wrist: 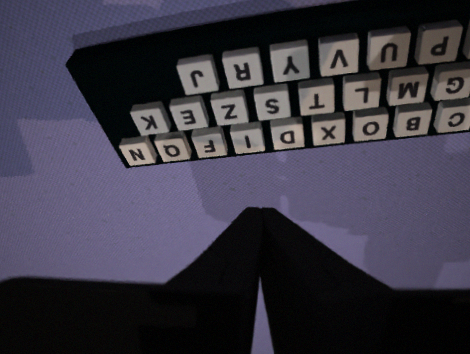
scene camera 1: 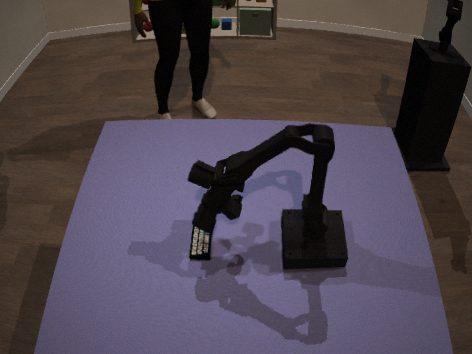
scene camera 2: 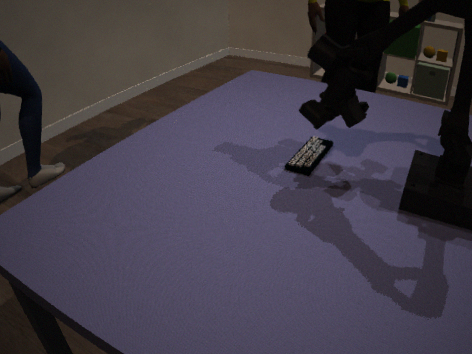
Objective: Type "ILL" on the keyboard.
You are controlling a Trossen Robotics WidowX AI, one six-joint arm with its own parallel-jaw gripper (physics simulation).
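Frame: origin at the arm's base, x ahead, y right, z down, level; metres.
Where they show: gripper, fingertip midpoint: (wrist: 259, 221) (scene camera 2: 315, 128); arm's base, origin of the base link: (scene camera 1: 313, 234) (scene camera 2: 449, 179).
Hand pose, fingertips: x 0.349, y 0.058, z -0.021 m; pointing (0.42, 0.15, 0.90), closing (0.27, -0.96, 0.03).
Each offset is from my fingertips to the centre of the thing. Level surfaces: height alone.
The black keyboard @(dx +0.002, dy -0.018, dz +0.065 m) (scene camera 1: 201, 244) (scene camera 2: 309, 156) (wrist: 100, 85) with pale keys lies flat on the table. In the wrist view its letters appear upside down. The I key @(dx +0.018, dy +0.009, dz +0.059 m) (wrist: 248, 138) is in the row nearest the fingers, between F and D. The L key @(dx +0.003, dy -0.041, dz +0.059 m) (wrist: 362, 89) is in the middle row, between T and M. My gripper (wrist: 258, 221) is shut and empty. In the wrist view its tips show below the near key row, under the I and D keys. In scene camera 2 the gripper (scene camera 2: 315, 115) hangs above the table, apart from the keyboard. In scene camera 1 the arm hides the keyboard's far end.
The arm's square base (scene camera 1: 314, 242) stands on the purple table @(dz +0.073 m) (scene camera 1: 150, 310), to the right of the keyboard. Arm shadows cross the table. A person (scene camera 1: 182, 55) stands behind the far edge, before a shelf. A black pedestal (scene camera 1: 430, 100) stands beyond the right edge.
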